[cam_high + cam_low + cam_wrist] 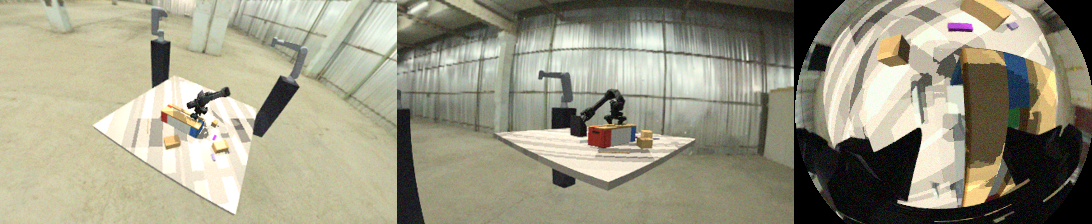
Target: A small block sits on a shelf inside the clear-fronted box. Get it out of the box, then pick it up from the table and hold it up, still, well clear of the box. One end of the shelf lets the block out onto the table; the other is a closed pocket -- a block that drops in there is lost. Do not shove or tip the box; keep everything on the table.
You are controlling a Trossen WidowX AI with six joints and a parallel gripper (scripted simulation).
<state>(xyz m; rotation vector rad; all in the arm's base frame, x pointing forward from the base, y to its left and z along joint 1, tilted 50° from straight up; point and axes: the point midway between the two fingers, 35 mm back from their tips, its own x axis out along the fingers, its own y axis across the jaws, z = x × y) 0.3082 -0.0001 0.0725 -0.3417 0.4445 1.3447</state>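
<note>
Right now my gripper tip is 7 cm short of the green block. Also, from my gripper tip: thin stick: 40 cm to the right, 23 cm ahead, 9 cm below; clear-fronted box: 13 cm to the right, 3 cm below, 2 cm ahead.
</note>
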